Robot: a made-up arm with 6 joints.
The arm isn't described. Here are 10 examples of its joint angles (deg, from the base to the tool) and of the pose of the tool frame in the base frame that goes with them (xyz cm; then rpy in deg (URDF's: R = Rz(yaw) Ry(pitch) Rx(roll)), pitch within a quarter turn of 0, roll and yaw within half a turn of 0).
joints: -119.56 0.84 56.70 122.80 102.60 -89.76
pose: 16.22 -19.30 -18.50 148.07 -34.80 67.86
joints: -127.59 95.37 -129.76 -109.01 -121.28 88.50
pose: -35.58 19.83 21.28 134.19 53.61 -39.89
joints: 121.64 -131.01 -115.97 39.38 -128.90 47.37
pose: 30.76 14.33 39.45 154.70 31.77 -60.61
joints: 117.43 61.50 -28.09 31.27 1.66 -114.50
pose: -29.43 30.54 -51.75 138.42 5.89 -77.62
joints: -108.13 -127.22 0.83 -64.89 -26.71 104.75
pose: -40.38 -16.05 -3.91 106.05 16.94 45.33
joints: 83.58 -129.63 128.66 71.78 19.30 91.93
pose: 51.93 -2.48 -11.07 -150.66 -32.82 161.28
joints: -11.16 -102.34 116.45 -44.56 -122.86 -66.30
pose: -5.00 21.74 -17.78 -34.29 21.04 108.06
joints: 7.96 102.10 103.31 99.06 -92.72 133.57
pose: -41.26 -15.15 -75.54 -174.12 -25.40 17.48
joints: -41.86 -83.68 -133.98 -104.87 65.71 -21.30
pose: 3.53 -19.44 11.43 161.51 -0.79 10.50
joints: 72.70 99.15 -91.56 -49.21 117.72 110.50
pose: 53.50 1.56 -77.31 60.29 -62.59 178.46
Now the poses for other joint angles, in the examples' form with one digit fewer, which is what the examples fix.
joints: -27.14 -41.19 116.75 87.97 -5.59 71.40
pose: 4.4 -57.9 -3.1 -53.1 36.1 32.5
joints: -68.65 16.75 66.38 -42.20 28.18 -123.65
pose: 6.8 -56.5 -20.7 -99.6 55.2 156.8
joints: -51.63 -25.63 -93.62 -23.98 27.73 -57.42
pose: 14.6 -30.3 7.3 106.4 -26.7 3.8
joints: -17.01 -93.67 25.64 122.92 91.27 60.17
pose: -12.6 4.6 -42.9 -2.5 -28.8 47.9
